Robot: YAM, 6 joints.
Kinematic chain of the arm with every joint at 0, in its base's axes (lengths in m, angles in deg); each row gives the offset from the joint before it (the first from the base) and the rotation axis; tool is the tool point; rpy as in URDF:
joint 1: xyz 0 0 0.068 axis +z
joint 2: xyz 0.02 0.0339 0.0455 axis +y
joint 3: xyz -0.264 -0.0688 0 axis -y
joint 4: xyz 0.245 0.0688 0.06 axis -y
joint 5: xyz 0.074 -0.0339 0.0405 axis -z
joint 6: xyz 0.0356 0 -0.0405 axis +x
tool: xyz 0 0 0 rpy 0 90 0
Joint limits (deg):
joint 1: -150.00..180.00
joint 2: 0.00..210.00
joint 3: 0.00..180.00
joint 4: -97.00..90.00
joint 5: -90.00..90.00
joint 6: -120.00..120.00
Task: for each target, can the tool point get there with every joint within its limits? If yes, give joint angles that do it. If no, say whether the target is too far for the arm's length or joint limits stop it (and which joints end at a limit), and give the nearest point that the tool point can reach.
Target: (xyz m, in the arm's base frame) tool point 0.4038 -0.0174 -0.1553
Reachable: yes | joints -5.54 172.23 104.00 -35.68 -37.52 -77.03
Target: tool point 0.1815 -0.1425 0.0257
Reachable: yes | joints -35.09 110.01 30.68 -2.23 20.16 -33.25
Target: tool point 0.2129 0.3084 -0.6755
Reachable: no: too far | nearest point 0.1800 0.2607 -0.3739 | short by 0.307 m
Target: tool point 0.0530 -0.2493 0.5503
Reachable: yes | joints 103.20 16.86 94.55 20.60 -8.57 11.28
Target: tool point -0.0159 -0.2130 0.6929
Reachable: yes | joints 84.76 66.27 165.48 6.12 5.87 -96.85
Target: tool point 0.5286 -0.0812 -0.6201
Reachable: no: too far | nearest point 0.3994 -0.0613 -0.3453 | short by 0.304 m
